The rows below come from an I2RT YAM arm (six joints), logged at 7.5 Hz.
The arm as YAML. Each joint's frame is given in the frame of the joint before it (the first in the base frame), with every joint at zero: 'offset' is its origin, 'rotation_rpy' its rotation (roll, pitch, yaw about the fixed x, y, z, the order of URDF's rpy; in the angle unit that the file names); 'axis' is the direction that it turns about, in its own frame. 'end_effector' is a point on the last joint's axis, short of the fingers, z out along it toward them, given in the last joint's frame.
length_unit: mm
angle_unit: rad
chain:
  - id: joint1
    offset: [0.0, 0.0, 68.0]
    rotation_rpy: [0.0, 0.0, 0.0]
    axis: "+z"
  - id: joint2
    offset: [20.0, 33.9, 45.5]
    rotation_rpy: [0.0, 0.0, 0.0]
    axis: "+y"
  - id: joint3
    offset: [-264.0, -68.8, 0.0]
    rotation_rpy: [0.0, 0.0, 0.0]
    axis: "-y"
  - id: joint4
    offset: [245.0, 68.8, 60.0]
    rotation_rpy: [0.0, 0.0, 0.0]
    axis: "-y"
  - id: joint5
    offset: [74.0, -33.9, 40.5]
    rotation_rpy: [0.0, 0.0, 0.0]
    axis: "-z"
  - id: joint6
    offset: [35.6, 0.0, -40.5]
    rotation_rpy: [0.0, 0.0, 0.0]
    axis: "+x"
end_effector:
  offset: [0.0, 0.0, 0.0]
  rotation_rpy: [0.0, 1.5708, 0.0]
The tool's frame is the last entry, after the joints.
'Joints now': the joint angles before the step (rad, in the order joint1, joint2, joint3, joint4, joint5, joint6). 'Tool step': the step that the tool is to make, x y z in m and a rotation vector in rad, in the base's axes. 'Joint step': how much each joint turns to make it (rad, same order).
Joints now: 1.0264, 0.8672, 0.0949, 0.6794, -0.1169, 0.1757
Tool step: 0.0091, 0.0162, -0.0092, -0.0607, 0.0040, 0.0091
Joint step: 0.0026, 0.1923, 0.0379, 0.0969, -0.0031, -0.0287
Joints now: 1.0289, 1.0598, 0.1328, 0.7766, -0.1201, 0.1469
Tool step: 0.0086, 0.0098, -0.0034, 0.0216, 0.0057, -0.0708
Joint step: 0.0005, 0.1285, 0.0213, 0.1250, 0.0684, 0.0260
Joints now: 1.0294, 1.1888, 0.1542, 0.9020, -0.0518, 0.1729
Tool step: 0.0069, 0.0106, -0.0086, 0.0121, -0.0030, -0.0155
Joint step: 0.0004, 0.1511, 0.0175, 0.1458, 0.0153, 0.0056
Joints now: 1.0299, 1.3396, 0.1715, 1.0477, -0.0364, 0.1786
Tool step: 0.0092, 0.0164, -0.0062, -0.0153, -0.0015, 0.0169
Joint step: 0.0000, 0.1313, 0.0581, 0.0603, -0.0156, -0.0112
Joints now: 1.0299, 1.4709, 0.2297, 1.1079, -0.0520, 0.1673
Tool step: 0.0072, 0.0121, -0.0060, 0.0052, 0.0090, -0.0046
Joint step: 0.0008, 0.0998, 0.0432, 0.0570, 0.0040, 0.0110
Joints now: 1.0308, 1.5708, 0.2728, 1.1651, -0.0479, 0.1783
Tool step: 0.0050, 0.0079, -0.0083, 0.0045, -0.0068, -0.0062
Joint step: 0.0000, 0.0931, 0.0247, 0.0756, 0.0066, -0.0027
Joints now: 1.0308, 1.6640, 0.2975, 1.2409, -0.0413, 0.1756
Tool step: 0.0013, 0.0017, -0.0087, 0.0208, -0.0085, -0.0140
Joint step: 0.0011, 0.0813, -0.0025, 0.1061, 0.0146, 0.0051
